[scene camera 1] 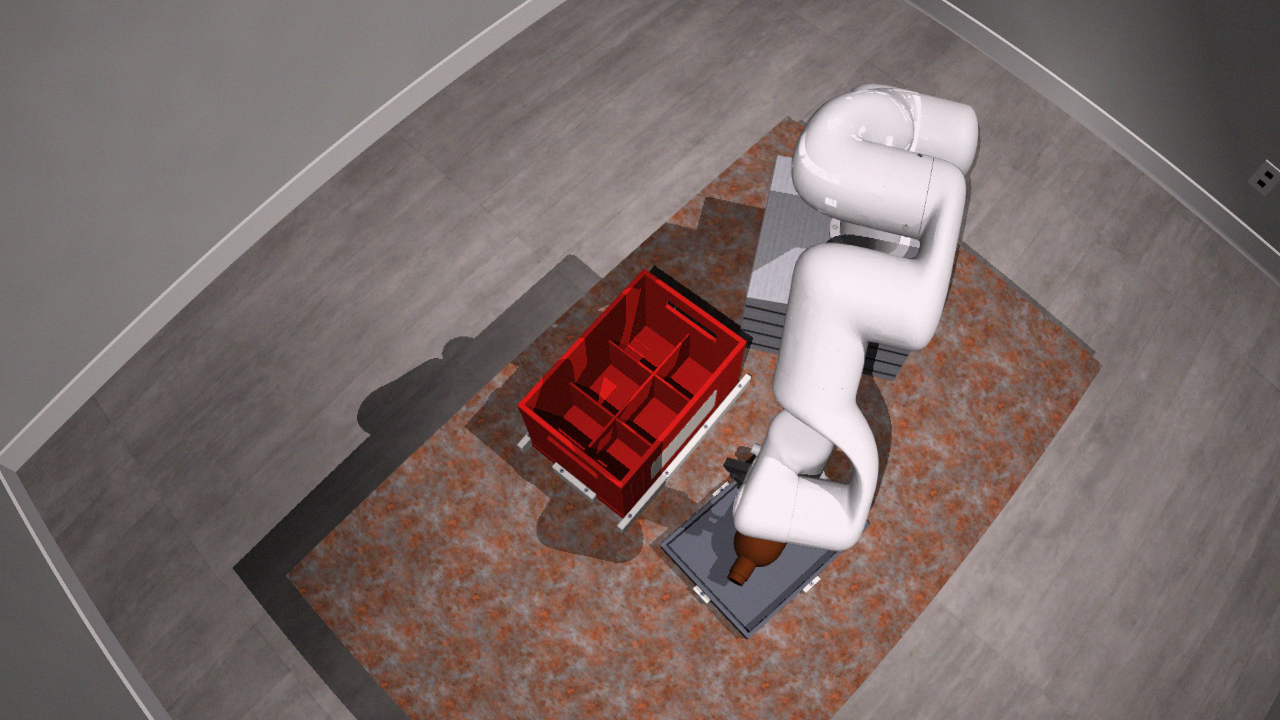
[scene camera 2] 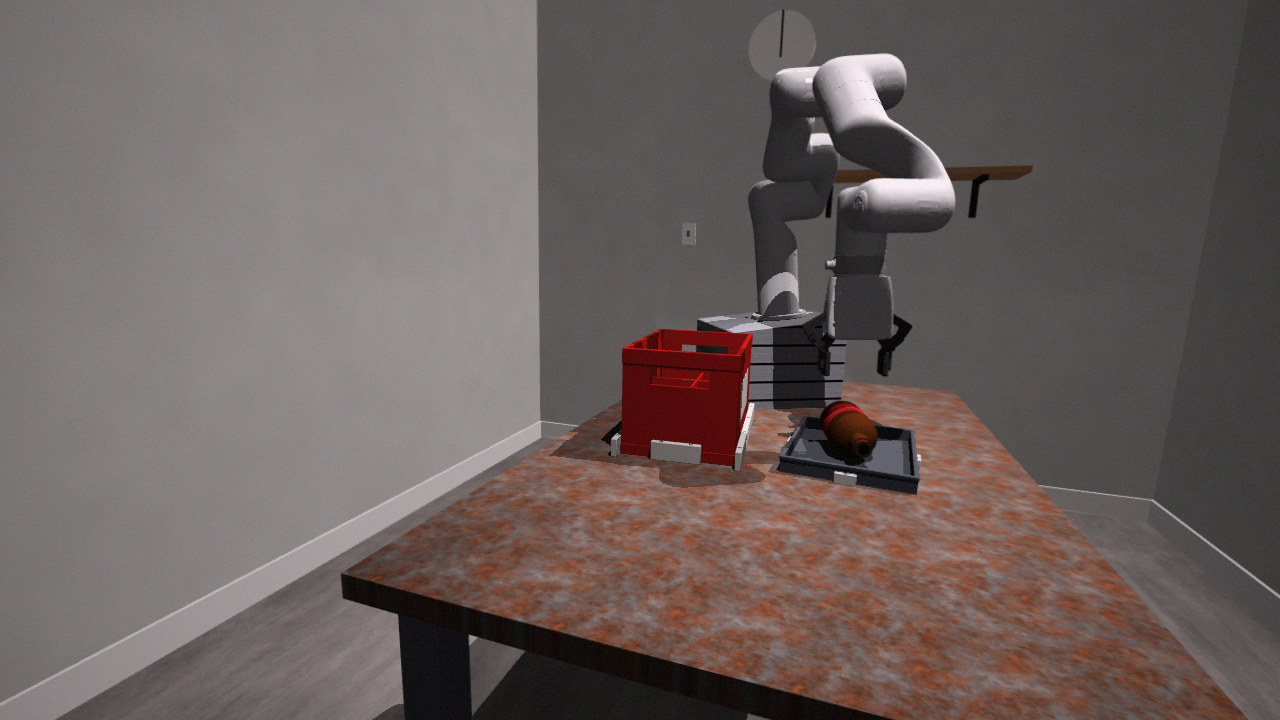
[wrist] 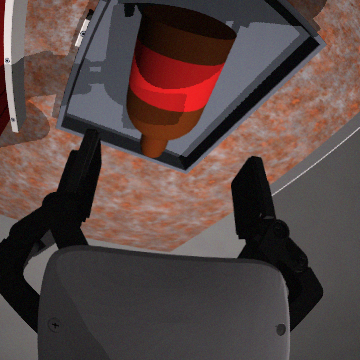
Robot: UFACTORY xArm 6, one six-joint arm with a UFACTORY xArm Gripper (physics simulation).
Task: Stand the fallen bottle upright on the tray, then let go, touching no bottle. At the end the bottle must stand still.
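Places are measured from the arm's base along level axes (x ahead, y left, z up), in centimetres.
Pixels of known places: gripper, between the fingertips: (scene camera 2: 853, 374) (wrist: 172, 157); arm's base, origin of its link: (scene camera 1: 870, 234) (scene camera 2: 778, 316).
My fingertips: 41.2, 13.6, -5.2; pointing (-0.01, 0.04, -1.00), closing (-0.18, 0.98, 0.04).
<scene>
For each thing: its top centre in the pictures, then the offset to it from my fingertips, as dx, dy, dz. "*": a spot on its surface instead. Level surfaces: height alone.
- brown bottle, centre of its top: (wrist: 165, 120) (scene camera 1: 764, 531) (scene camera 2: 853, 412) +2.3, +0.3, -5.7
- grey tray, a spot on its surface: (wrist: 250, 60) * -3.1, +7.4, -13.1
- tall red crate, centre of its top: (scene camera 1: 633, 373) (scene camera 2: 694, 340) -1.5, -26.8, +3.9
- table, height of its surface: dz -13.6
The brown bottle (scene camera 1: 756, 552) (scene camera 2: 848, 432) (wrist: 172, 85) with a red label lies on its side in the grey tray (scene camera 1: 778, 595) (scene camera 2: 895, 457) (wrist: 250, 60). In scene camera 2's view its neck points toward the camera; in the wrist view it points toward the gripper. My gripper (scene camera 2: 854, 368) (wrist: 172, 157) is open and empty, pointing down. Its fingers hang above and apart from the bottle and tray. In scene camera 1's view the arm hides the bottle's base and most of the gripper.
A tall red crate (scene camera 1: 617, 494) (scene camera 2: 642, 413) (wrist: 3, 95) with several compartments stands beside the tray on the table (scene camera 1: 483, 573) (scene camera 2: 716, 555). White strips (scene camera 1: 684, 454) (scene camera 2: 675, 451) edge its foot. The robot's grey pedestal (scene camera 1: 771, 268) (scene camera 2: 760, 385) stands behind them.
</scene>
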